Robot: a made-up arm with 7 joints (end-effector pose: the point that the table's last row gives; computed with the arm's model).
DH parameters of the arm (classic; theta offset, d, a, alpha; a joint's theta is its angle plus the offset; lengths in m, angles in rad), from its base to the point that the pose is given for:
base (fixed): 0 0 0 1.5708
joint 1: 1.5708 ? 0 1.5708
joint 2: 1.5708 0 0 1.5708
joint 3: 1.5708 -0.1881 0 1.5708
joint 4: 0 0 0 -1.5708
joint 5: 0 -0.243 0 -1.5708
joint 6: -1.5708 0 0 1.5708
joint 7: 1.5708 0 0 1.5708
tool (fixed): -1.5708 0 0 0
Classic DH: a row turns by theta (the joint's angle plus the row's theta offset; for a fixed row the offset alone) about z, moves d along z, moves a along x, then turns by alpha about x.
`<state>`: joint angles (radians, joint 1 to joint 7).
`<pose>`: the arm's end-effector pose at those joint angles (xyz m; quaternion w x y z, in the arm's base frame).
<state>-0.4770 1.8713 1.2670 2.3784 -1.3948 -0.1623 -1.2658</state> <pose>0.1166 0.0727 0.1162 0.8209 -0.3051 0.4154 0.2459</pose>
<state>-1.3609 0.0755 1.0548 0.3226 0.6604 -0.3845 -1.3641</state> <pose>-0.3953 0.2066 -0.1231 0.1292 0.8814 0.3802 0.2489</pose>
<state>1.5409 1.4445 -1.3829 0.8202 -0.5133 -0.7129 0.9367</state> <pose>0.2186 0.4372 0.0267 0.6135 0.2829 -0.0396 -0.7362</pose>
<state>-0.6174 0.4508 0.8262 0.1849 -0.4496 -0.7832 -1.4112</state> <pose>-0.1895 0.3238 -0.3192 0.5028 0.8415 -0.1776 0.0868</pose>
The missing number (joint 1, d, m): -0.1082
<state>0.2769 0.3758 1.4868 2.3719 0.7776 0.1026 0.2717</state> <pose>0.0002 0.2699 0.0512 0.0578 0.3023 -0.9455 0.1066</pose>
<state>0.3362 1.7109 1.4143 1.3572 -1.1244 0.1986 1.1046</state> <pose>-0.0527 0.3127 0.2631 0.5351 0.7951 -0.2802 0.0540</pose>
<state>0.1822 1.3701 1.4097 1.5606 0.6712 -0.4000 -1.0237</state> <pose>0.0026 0.3428 0.2008 0.3355 -0.3025 0.7713 -0.4484</pose>
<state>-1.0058 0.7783 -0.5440 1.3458 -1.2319 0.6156 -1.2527</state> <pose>-0.1099 0.1910 -0.3097 0.2636 0.4653 -0.4475 -0.7168</pose>
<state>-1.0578 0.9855 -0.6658 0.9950 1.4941 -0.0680 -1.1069</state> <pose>-0.1670 0.3057 -0.2780 0.7655 0.6113 0.1817 0.0856</pose>
